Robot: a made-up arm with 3 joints. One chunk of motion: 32 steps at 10 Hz.
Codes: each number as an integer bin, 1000 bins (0 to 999) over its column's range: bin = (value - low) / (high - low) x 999, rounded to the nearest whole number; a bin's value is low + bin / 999 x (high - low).
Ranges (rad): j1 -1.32..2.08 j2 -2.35..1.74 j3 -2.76..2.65
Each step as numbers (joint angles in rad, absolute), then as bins.
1 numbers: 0.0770 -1.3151 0.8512
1 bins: 410 253 667
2 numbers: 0.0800 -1.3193 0.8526
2 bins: 411 252 667
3 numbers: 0.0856 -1.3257 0.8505
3 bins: 413 250 667
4 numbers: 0.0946 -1.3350 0.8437
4 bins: 416 248 665
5 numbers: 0.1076 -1.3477 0.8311
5 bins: 419 245 663
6 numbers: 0.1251 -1.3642 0.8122
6 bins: 425 241 660
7 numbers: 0.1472 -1.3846 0.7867
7 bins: 431 236 655
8 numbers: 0.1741 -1.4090 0.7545
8 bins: 439 230 649
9 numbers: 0.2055 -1.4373 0.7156
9 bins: 448 223 642
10 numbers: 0.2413 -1.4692 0.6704
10 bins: 459 215 633
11 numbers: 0.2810 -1.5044 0.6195
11 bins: 470 207 624
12 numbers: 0.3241 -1.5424 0.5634
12 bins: 483 197 614
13 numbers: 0.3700 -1.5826 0.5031
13 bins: 497 187 603
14 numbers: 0.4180 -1.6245 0.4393
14 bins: 511 177 591
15 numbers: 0.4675 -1.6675 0.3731
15 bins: 525 167 579
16 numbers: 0.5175 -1.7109 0.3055
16 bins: 540 156 566
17 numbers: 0.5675 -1.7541 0.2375
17 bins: 555 146 554
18 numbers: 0.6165 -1.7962 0.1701
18 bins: 569 135 541
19 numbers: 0.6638 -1.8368 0.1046
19 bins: 583 125 529
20 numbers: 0.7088 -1.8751 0.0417
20 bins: 596 116 517
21 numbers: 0.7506 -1.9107 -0.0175
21 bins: 608 107 506
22 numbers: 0.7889 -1.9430 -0.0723
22 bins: 620 99 496
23 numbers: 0.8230 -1.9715 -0.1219
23 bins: 630 92 487
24 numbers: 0.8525 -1.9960 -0.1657
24 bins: 638 86 479
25 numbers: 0.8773 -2.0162 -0.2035
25 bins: 646 82 472
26 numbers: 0.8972 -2.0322 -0.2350
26 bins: 651 78 466
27 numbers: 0.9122 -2.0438 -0.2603
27 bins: 656 75 462
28 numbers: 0.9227 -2.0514 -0.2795
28 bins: 659 73 458
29 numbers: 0.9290 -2.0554 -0.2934
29 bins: 661 72 455
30 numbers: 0.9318 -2.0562 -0.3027
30 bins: 662 72 454
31 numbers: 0.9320 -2.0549 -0.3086
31 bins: 662 72 453
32 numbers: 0.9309 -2.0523 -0.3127
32 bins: 661 73 452
